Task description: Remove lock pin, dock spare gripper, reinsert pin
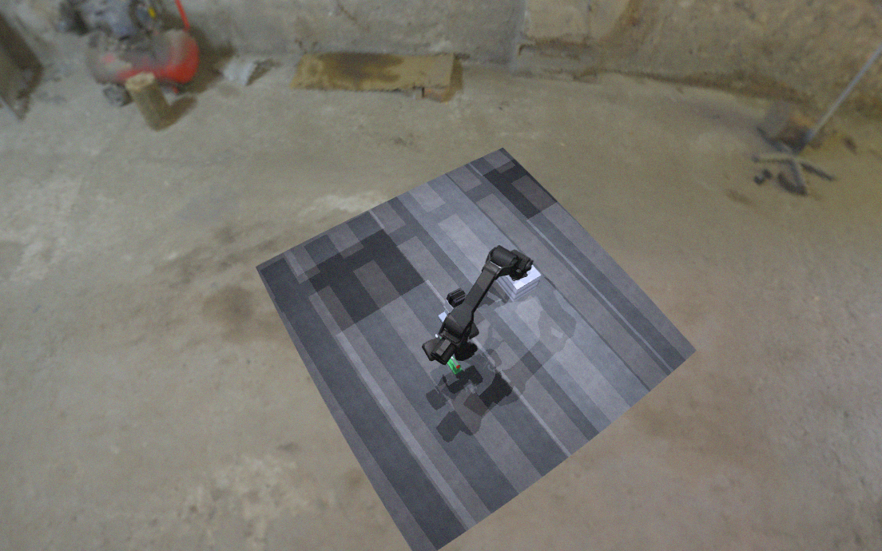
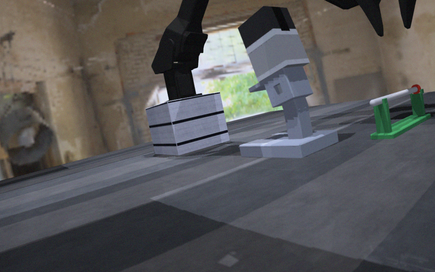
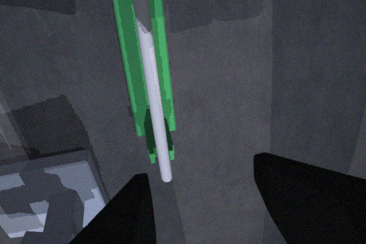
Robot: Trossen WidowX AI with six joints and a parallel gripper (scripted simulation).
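My gripper tip is 100 mm above the cradle and 10 mm past it. From my gripper tip the other things lie so: grey mount 130 mm to the right, 90 mm behind, 80 mm below; then spare gripper 130 mm to the right, 90 mm behind.
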